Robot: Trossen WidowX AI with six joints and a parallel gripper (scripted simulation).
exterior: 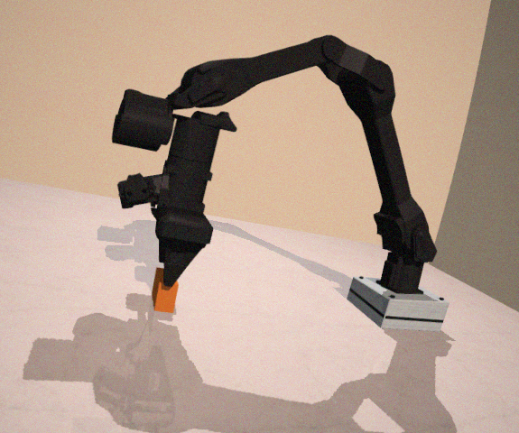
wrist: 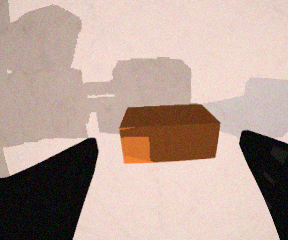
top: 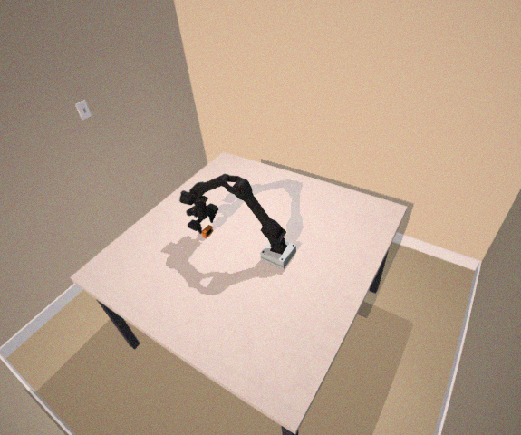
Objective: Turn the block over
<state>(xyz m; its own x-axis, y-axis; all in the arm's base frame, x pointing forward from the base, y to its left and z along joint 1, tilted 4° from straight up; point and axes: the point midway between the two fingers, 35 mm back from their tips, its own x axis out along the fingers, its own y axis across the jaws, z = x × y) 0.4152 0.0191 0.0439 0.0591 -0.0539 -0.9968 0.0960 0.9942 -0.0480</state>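
Now: the block 10 mm behind my gripper tip and 20 mm below it.
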